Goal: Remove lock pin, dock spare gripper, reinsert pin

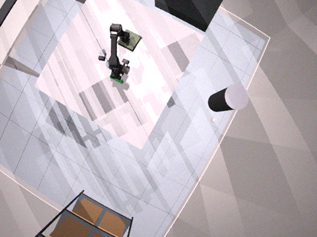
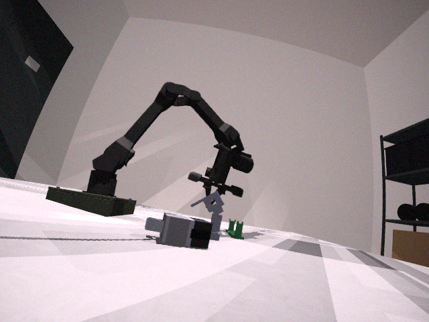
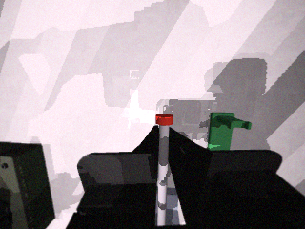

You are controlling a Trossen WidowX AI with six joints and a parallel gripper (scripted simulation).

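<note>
The green stand lies 10 cm ahead of my gripper tip, 4 cm to the right of it and 4 cm below it. From my gripper tip the other things lie so: spare gripper: 31 cm to the right, 4 cm below; mount socket: 17 cm to the right, 2 cm ahead, 1 cm below.
</note>
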